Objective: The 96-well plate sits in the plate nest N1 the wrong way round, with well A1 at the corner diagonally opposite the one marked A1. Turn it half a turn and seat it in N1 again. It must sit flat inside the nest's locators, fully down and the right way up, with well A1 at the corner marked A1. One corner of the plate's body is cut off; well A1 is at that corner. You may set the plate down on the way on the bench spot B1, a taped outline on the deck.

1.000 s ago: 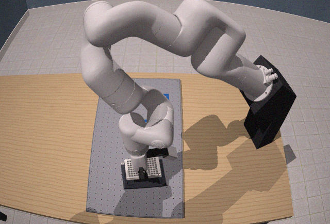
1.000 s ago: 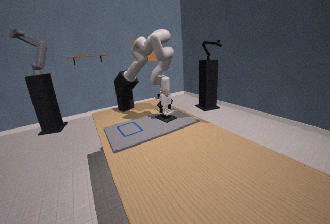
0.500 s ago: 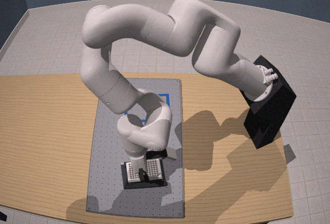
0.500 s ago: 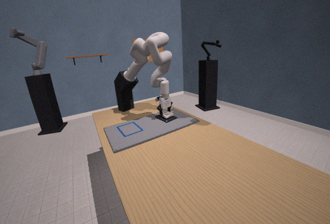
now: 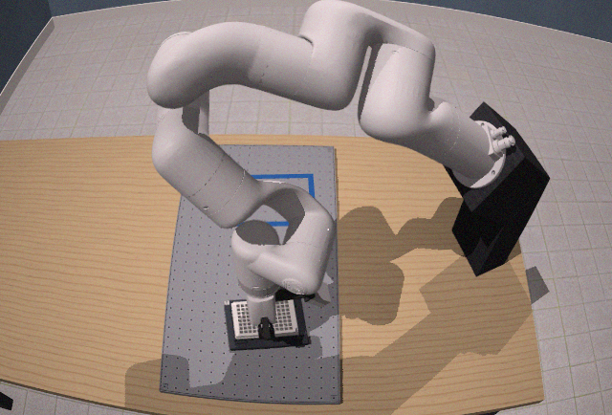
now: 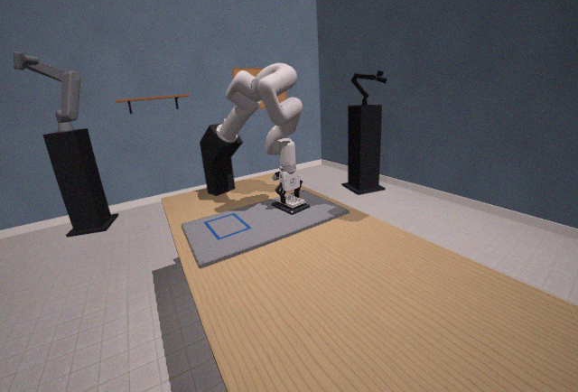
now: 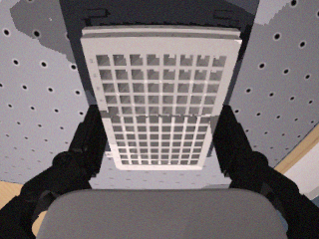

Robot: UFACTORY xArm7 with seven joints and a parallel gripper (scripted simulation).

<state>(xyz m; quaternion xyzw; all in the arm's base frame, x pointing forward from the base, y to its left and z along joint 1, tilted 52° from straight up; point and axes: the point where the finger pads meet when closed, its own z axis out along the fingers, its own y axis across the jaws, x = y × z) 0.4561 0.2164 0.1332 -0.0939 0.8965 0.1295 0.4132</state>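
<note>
My hand is 10 mm above the white 96-well plate. Also, from my hand: dark plate nest N1: 40 mm below.
</note>
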